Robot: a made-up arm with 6 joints.
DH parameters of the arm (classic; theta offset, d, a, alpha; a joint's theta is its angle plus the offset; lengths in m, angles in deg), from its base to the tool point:
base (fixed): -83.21 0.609 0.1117 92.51
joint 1: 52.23 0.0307 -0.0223 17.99
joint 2: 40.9 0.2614 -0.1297 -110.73
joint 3: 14.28 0.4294 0.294 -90
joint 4: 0 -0.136 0.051 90
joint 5: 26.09 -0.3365 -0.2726 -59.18
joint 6: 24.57 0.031 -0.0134 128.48
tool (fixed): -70.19 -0.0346 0 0
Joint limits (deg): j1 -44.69..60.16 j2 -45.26..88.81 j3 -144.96..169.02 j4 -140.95..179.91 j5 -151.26..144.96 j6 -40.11..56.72
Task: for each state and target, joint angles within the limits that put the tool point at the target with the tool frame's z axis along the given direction. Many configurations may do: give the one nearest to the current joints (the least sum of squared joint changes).
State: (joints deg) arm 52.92 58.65 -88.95 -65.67 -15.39 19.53
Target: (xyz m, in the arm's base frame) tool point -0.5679 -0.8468 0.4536 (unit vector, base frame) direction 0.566 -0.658 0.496
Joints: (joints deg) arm 60.16 88.38 -90.76 -104.31 -29.56 27.52
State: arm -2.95 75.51 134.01 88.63 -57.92 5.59
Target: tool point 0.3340 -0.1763 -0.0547 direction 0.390 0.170 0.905
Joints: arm -5.43 88.81 156.66 114.39 -21.43 0.93
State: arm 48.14 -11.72 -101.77 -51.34 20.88 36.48
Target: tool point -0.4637 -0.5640 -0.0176 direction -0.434 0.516 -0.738
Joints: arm 45.14 -2.32 -119.99 -71.09 17.95 55.59
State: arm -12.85 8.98 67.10 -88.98 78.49 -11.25
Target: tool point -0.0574 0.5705 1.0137 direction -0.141 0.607 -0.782
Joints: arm -27.14 32.06 49.31 -118.93 98.72 -40.11
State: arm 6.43 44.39 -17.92 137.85 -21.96 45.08
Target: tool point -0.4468 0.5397 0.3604 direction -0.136 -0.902 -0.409
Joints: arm 3.18 3.72 -8.19 107.64 -0.02 55.24
